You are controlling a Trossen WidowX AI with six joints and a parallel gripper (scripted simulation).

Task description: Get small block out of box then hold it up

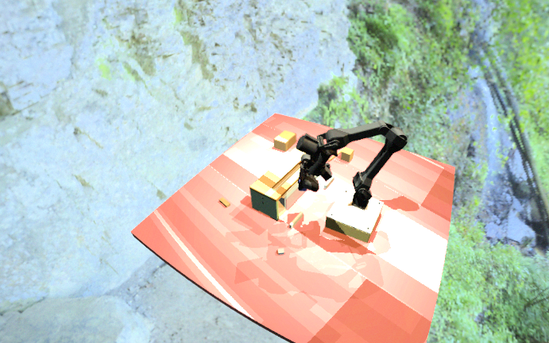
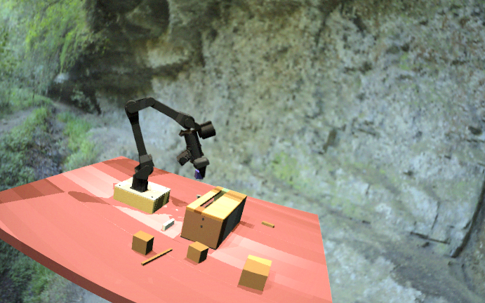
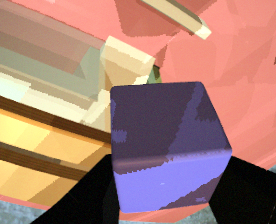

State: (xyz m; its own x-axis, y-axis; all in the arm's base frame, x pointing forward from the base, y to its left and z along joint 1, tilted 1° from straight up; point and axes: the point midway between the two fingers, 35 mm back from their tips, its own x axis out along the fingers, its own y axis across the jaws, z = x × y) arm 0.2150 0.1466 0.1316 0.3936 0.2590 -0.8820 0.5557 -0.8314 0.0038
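The block lies 1 cm to the right of my gripper tip and 1 cm behind it. Round my gripper tip: box 11 cm to the right, 11 cm below, 9 cm ahead; then thin stick 52 cm to the right, 17 cm below, 6 cm ahead; then tan chip 33 cm ahead, 17 cm below, 13 cm to the left.
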